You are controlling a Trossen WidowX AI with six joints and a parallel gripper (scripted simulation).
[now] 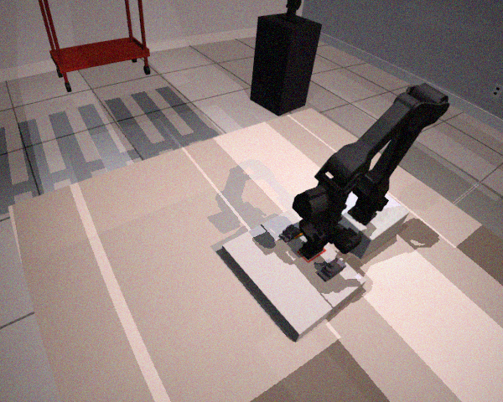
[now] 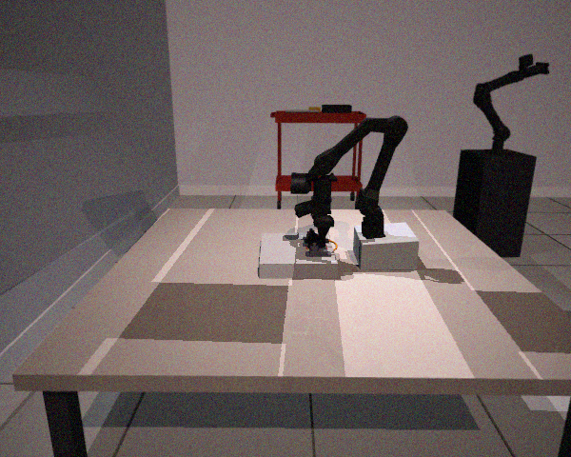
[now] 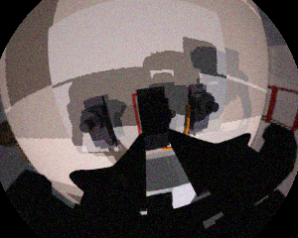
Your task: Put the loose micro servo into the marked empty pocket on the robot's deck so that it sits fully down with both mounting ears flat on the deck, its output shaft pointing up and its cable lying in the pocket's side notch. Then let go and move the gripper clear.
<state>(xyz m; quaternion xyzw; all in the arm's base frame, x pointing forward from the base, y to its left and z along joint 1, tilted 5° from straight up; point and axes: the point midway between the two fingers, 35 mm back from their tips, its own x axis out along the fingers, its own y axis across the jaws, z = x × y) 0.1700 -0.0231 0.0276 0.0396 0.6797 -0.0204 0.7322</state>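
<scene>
The white deck lies 12 cm ahead of my gripper tip, 5 cm below it and 1 cm to the right of it.
</scene>
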